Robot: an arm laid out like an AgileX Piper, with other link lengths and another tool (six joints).
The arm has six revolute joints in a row. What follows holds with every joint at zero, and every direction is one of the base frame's. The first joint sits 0.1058 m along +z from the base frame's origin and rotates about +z. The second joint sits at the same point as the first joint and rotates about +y. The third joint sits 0.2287 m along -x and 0.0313 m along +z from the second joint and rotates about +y. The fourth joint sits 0.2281 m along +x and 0.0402 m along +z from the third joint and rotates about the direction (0.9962, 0, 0.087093). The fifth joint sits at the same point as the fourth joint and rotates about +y. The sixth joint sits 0.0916 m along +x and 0.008 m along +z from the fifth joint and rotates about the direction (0.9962, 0, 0.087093). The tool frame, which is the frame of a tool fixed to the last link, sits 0.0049 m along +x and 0.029 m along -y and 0.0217 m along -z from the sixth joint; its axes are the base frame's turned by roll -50.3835, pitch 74.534 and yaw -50.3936 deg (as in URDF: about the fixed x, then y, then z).
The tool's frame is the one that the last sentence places.
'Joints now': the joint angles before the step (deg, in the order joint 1, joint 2, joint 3, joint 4, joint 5, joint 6). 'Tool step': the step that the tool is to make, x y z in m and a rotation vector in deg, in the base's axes. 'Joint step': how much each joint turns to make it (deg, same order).
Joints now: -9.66 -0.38 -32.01 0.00 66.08 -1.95
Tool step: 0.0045 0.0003 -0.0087 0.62 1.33 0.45
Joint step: -0.05 -0.03 2.20 0.68 -0.75 -0.19
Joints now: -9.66 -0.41 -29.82 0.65 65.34 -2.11
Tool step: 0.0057 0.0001 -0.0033 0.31 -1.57 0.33
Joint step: 0.01 -0.08 1.55 0.64 -2.97 0.01
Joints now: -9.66 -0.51 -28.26 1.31 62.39 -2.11
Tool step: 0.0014 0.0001 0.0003 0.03 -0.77 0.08
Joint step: -0.06 0.00 0.19 0.24 -0.94 -0.06
